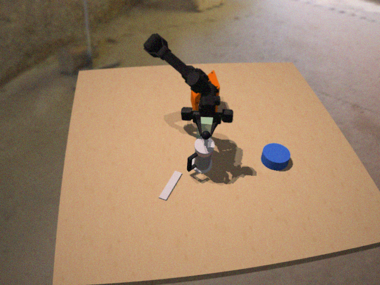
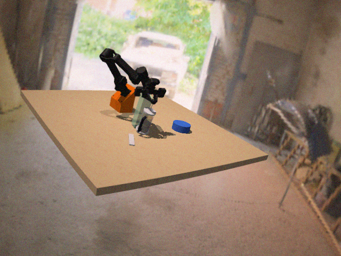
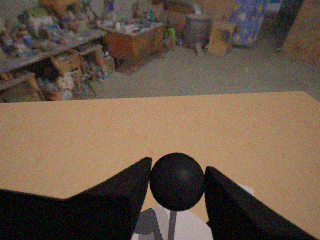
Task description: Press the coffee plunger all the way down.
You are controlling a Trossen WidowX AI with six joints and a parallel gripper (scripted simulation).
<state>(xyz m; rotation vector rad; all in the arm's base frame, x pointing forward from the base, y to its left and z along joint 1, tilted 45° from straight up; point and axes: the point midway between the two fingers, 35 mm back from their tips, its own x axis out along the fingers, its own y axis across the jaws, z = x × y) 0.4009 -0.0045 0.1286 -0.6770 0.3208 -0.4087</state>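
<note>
Now: gripper tip 110 mm above the coffee press, 30 mm past it and 10 mm to the left of it.
</note>
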